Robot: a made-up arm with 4 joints.
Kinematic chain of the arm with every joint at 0, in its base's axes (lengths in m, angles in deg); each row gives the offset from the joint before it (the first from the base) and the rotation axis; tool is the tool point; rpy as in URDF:
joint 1: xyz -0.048 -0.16 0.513 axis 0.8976 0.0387 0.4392
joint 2: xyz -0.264 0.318 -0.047 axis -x
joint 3: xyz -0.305 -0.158 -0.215 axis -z
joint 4: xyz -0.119 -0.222 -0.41 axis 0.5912 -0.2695 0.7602
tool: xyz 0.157 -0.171 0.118 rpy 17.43 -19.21 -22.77
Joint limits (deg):
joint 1: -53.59..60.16
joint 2: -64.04..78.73
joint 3: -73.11..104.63
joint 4: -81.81..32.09
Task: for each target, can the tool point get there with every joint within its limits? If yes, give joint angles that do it. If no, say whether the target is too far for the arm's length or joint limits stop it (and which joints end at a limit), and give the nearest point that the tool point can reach.
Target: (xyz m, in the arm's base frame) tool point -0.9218 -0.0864 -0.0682
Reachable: yes | joints -6.77 -18.14 45.33 -62.87
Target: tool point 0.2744 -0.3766 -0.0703
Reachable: no: joint limits stop it (at a limit: joint 1, joint 3) | nearest point -0.1350 -0.2803 -0.2238 | short by 0.448 m
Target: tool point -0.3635 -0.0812 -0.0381
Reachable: yes | joints 8.05 -16.19 -55.72 -72.97
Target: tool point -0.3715 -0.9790 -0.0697
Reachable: no: joint limits stop it (at a limit: joint 1) | nearest point -0.4631 -0.7206 0.1616 | short by 0.359 m
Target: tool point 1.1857 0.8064 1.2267
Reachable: no: too far | nearest point -0.3223 0.0029 0.7715 | short by 1.768 m
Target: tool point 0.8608 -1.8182 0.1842
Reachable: no: too far | nearest point -0.2294 -0.7401 0.4383 | short by 1.554 m
